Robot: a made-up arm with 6 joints. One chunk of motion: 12 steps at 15 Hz.
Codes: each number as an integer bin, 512 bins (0 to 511) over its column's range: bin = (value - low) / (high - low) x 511, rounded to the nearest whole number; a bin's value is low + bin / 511 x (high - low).
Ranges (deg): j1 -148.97..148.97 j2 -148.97..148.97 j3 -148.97..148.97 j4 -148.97..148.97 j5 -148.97..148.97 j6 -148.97..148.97
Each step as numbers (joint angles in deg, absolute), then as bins.
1 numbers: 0.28 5.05 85.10 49.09 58.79 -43.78
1 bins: 256 264 401 340 356 180
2 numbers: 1.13 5.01 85.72 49.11 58.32 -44.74
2 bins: 257 264 403 340 356 179
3 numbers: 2.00 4.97 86.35 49.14 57.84 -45.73
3 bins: 259 264 404 340 355 177
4 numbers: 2.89 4.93 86.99 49.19 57.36 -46.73
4 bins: 260 264 405 340 354 175
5 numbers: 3.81 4.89 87.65 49.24 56.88 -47.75
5 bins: 262 264 406 340 353 174
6 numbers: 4.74 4.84 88.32 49.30 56.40 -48.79
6 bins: 264 264 407 340 352 172
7 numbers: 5.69 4.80 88.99 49.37 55.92 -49.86
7 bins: 265 264 408 340 351 170
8 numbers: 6.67 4.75 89.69 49.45 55.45 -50.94
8 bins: 267 264 409 340 351 168
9 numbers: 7.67 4.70 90.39 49.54 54.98 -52.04
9 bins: 269 264 411 340 350 166
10 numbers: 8.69 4.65 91.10 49.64 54.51 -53.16
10 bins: 270 263 412 341 349 164
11 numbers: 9.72 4.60 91.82 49.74 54.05 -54.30
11 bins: 272 263 413 341 348 162
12 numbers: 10.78 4.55 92.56 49.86 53.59 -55.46
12 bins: 274 263 414 341 347 160
